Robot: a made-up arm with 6 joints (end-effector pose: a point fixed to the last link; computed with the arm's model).
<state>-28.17 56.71 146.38 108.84 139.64 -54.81</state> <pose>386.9 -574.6 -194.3 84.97 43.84 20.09</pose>
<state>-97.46 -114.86 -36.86 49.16 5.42 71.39</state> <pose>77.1 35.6 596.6 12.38 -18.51 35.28</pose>
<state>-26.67 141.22 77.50 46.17 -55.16 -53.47</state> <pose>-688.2 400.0 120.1 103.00 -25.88 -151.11</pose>
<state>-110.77 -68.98 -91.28 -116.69 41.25 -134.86</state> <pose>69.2 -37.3 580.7 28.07 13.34 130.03</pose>
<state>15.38 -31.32 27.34 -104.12 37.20 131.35</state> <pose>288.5 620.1 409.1 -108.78 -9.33 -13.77</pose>
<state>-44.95 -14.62 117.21 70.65 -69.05 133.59</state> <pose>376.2 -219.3 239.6 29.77 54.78 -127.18</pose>
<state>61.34 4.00 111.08 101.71 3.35 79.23</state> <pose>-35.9 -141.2 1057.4 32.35 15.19 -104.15</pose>
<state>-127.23 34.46 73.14 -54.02 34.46 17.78</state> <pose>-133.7 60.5 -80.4 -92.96 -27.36 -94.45</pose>
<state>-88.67 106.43 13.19 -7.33 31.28 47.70</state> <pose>-60.5 68.1 42.2 -136.85 -14.48 -134.01</pose>
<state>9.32 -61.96 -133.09 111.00 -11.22 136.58</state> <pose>-435.2 -267.6 555.9 -49.06 40.14 92.00</pose>
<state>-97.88 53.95 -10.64 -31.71 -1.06 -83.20</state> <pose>130.1 528.2 51.8 122.36 28.11 166.89</pose>
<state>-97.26 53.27 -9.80 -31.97 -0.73 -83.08</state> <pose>124.6 530.8 46.4 123.03 29.32 168.03</pose>
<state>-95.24 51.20 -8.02 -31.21 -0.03 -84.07</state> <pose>111.5 541.1 45.8 121.83 33.20 170.37</pose>
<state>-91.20 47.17 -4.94 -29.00 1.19 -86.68</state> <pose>86.3 559.3 45.9 118.89 40.94 174.84</pose>
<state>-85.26 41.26 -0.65 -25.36 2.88 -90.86</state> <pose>50.6 577.7 32.9 117.03 52.20 -176.81</pose>
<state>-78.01 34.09 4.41 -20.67 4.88 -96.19</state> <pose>18.1 585.1 -6.3 124.12 64.62 -158.66</pose>
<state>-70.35 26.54 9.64 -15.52 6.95 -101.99</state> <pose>9.9 574.2 -68.3 155.06 71.50 -117.63</pose>
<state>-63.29 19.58 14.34 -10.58 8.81 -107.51</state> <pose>33.3 547.6 -130.3 -172.81 66.42 -77.54</pose>
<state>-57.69 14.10 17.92 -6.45 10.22 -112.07</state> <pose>72.3 515.9 -172.2 -162.24 57.59 -61.38</pose>
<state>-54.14 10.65 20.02 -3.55 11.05 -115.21</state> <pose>102.9 490.8 -191.3 -159.96 51.27 -55.52</pose>
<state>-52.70 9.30 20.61 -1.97 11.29 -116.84</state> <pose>111.9 478.3 -195.3 -160.04 48.83 -53.38</pose>
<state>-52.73 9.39 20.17 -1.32 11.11 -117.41</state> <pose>103.4 475.9 -191.7 -160.78 49.25 -52.68</pose>
